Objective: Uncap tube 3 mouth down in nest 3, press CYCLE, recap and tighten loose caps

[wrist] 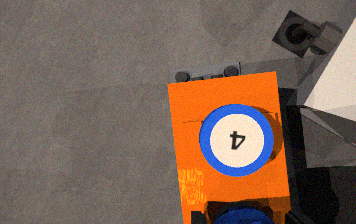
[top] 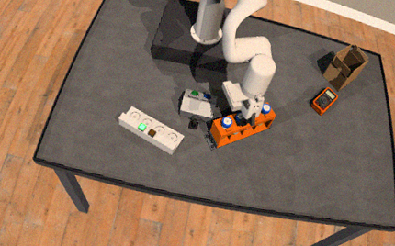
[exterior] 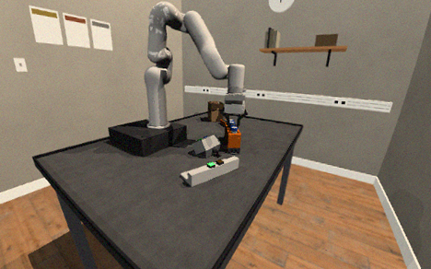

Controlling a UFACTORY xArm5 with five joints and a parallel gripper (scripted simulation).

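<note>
The cap 3 lies 10 mm below my hand. From my hand the other things lie so: cap 2 (30 mm behind, 40 mm to the left, 10 mm below); cap 4 (30 mm ahead, 40 mm to the right, 10 mm below); cap 1 (60 mm behind, 80 mm to the left, 10 mm below).
</note>
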